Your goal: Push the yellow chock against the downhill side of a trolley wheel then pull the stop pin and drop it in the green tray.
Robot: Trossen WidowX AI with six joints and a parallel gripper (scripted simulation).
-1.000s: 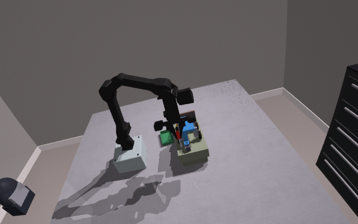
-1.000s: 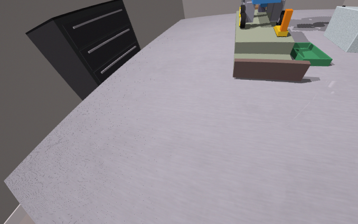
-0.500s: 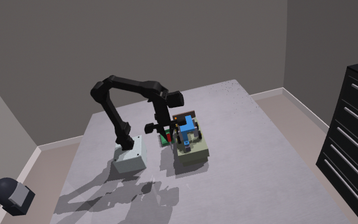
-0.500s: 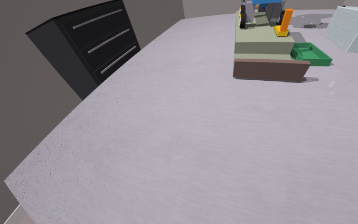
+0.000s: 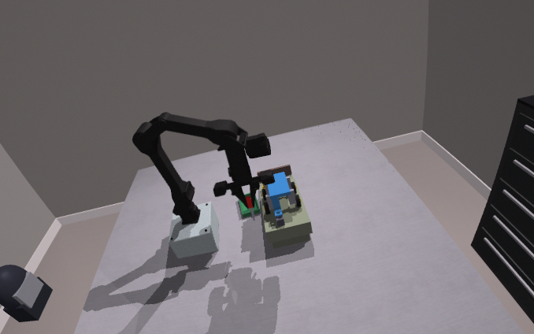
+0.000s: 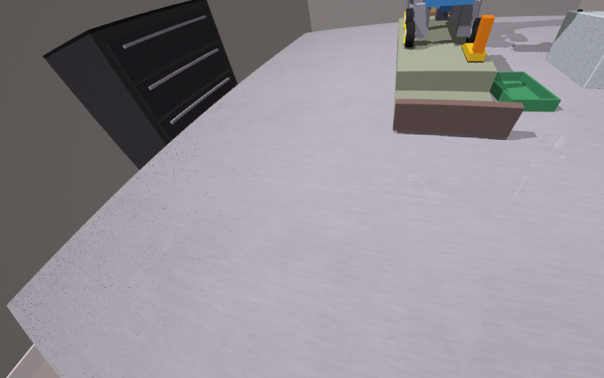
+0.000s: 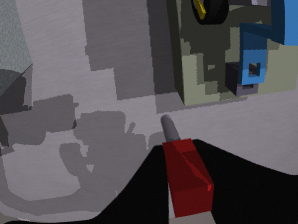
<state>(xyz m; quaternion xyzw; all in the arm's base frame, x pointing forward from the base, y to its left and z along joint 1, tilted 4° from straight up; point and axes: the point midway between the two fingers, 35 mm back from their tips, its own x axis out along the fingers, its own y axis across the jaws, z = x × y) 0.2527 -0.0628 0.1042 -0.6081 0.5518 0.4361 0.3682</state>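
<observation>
Right now my gripper tip is 210 mm to the right of the green tray, 180 mm above it and 60 mm past it. From my gripper tip the other things lie so: ramp (130 mm below, 120 mm to the left, 90 mm ahead); red-headed stop pin (right at my gripper tip); trolley (120 mm to the left, 90 mm ahead, 70 mm below).
</observation>
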